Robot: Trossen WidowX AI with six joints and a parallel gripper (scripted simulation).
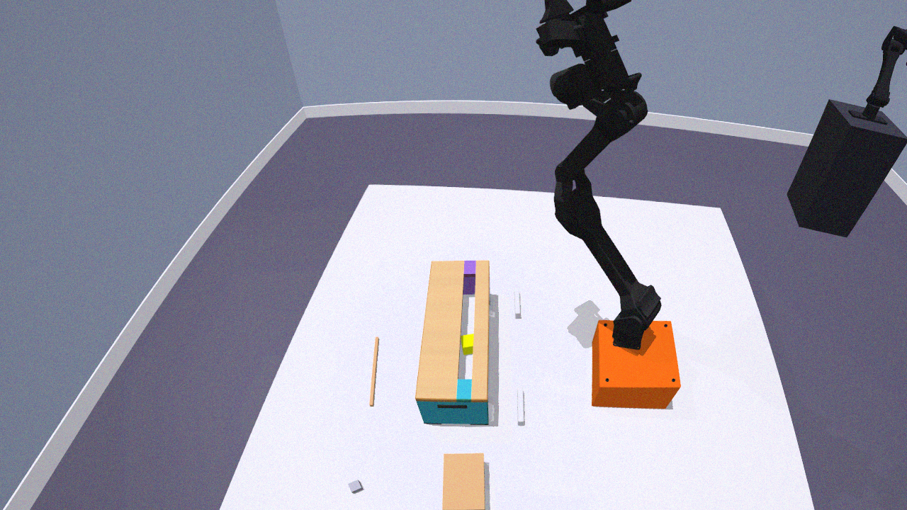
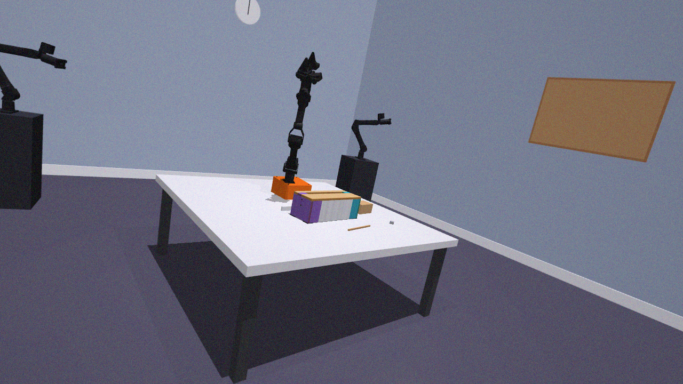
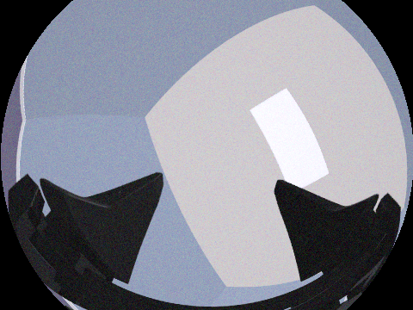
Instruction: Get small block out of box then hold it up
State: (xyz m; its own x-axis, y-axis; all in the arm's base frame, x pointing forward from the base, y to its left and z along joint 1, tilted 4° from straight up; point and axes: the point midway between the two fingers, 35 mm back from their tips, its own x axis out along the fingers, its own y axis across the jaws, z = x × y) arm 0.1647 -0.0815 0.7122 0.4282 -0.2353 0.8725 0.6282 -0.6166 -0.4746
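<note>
My gripper tip is now 760 mm above the box, 170 mm to the right of it and 120 mm short of it. Also, from my gripper tip: small yellow block (740 mm below, 200 mm to the left, 120 mm ahead); then tan slab (790 mm below, 500 mm to the left, 30 mm ahead); then thin wooden stick (820 mm below, 330 mm ahead, 300 mm to the left).
</note>
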